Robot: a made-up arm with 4 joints. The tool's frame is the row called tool. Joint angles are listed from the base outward.
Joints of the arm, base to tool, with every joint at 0 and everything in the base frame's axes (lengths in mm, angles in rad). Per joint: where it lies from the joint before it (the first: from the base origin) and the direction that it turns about. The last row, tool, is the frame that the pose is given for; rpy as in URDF.
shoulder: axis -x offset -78 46 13
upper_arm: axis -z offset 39 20 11
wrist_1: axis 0.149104 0.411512 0.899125 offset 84 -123 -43
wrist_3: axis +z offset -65 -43 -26
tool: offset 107 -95 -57 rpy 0.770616 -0.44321 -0.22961
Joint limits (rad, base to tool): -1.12..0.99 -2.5..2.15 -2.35..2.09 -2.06..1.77
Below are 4 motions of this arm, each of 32 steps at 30 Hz.
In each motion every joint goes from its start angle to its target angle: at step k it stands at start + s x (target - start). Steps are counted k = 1, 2, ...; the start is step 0. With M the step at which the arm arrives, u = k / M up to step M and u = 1 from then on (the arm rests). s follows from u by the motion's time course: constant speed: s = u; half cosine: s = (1 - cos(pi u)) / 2; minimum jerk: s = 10 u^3 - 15 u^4 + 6 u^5.
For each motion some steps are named. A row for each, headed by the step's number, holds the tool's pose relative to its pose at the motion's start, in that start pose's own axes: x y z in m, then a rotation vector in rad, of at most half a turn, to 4 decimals.
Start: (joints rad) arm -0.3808 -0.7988 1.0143 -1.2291
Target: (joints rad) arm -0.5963 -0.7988 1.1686 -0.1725
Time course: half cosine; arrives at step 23
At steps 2, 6, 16, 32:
2: 0.0016 0.0017 -0.0031 0.0122 0.0133 0.0147
6: 0.0120 0.0167 -0.0260 0.1043 0.1131 0.1274
16: 0.0159 0.1118 -0.1080 0.4990 0.5377 0.6672
32: 0.0017 0.1469 -0.1234 0.6215 0.6734 0.8611

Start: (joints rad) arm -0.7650 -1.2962 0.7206 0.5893
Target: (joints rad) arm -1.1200 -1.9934 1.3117 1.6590
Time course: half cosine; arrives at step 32
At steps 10, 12, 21, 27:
10: 0.0450 0.0229 -0.0327 0.1773 0.3639 0.3111
12: 0.0543 0.0352 -0.0447 0.2446 0.5116 0.4235
21: 0.0441 0.0960 -0.0710 0.5872 1.2888 0.8764
27: 0.0237 0.1157 -0.0541 0.7752 1.6844 1.0109

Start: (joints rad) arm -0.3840 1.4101 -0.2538 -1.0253
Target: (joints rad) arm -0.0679 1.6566 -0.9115 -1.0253
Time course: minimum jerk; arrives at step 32
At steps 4, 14, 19, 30, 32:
4: -0.0012 -0.0009 0.0014 0.0017 -0.0142 -0.0083
14: -0.0361 -0.0184 0.0258 0.0407 -0.3330 -0.2097
19: -0.0713 -0.0272 0.0329 0.0693 -0.5712 -0.3827
30: -0.1147 -0.0289 0.0281 0.0963 -0.8283 -0.5952
32: -0.1150 -0.0289 0.0280 0.0965 -0.8300 -0.5967

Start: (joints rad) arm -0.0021 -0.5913 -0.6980 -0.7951
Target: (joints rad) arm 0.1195 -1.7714 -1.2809 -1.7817
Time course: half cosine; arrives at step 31
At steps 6, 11, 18, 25, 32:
6: -0.0096 0.0065 -0.0077 0.0104 -0.0263 -0.0297
11: -0.0358 0.0189 -0.0211 0.0292 -0.0706 -0.1041
18: -0.0996 0.0351 -0.0314 0.0358 -0.1083 -0.2704
25: -0.1613 0.0411 -0.0216 -0.0039 -0.1017 -0.4221
32: -0.1809 0.0416 -0.0145 -0.0271 -0.0941 -0.4694

